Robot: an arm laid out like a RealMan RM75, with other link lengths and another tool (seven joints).
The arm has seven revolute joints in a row. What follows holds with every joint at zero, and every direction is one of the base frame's. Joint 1 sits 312.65 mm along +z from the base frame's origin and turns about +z. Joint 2 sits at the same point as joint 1 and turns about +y. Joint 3 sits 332.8 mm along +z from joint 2 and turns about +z. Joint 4 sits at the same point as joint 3 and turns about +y. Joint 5 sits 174.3 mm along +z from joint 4 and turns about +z. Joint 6 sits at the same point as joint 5 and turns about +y. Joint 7 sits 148.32 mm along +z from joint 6 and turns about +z. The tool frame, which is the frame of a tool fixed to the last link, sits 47 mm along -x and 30 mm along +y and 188 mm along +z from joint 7; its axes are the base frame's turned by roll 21.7, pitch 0 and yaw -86 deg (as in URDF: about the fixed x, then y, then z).
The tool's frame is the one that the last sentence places.
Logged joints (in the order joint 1, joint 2, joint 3, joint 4, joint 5, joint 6, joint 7), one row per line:
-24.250 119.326 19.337 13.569 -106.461 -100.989 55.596
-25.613 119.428 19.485 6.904 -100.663 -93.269 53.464
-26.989 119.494 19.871 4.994 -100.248 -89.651 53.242
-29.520 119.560 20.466 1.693 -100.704 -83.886 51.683
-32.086 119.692 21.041 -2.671 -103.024 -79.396 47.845
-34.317 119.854 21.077 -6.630 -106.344 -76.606 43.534
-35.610 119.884 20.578 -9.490 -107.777 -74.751 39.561
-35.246 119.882 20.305 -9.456 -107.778 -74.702 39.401
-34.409 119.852 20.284 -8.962 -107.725 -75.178 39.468
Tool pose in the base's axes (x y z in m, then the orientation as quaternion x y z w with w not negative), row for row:
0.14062 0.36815 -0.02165 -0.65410 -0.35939 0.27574 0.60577
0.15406 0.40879 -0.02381 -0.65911 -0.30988 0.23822 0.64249
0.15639 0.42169 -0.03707 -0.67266 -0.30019 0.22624 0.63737
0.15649 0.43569 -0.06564 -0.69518 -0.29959 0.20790 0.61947
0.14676 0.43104 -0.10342 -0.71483 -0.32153 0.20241 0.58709
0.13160 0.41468 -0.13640 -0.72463 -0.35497 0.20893 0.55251
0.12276 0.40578 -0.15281 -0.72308 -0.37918 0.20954 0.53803
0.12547 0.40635 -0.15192 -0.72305 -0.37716 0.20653 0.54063
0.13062 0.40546 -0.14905 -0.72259 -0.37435 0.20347 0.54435
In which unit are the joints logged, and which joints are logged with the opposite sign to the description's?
The joints are logged in degrees. Opposite sign: joint 1, joint 3, joint 4.
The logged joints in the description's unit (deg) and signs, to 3 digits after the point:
24.250 119.326 -19.337 -13.569 -106.461 -100.989 55.596
25.613 119.428 -19.485 -6.904 -100.663 -93.269 53.464
26.989 119.494 -19.871 -4.994 -100.248 -89.651 53.242
29.520 119.560 -20.466 -1.693 -100.704 -83.886 51.683
32.086 119.692 -21.041 2.671 -103.024 -79.396 47.845
34.317 119.854 -21.077 6.630 -106.344 -76.606 43.534
35.610 119.884 -20.578 9.490 -107.777 -74.751 39.561
35.246 119.882 -20.305 9.456 -107.778 -74.702 39.401
34.409 119.852 -20.284 8.962 -107.725 -75.178 39.468

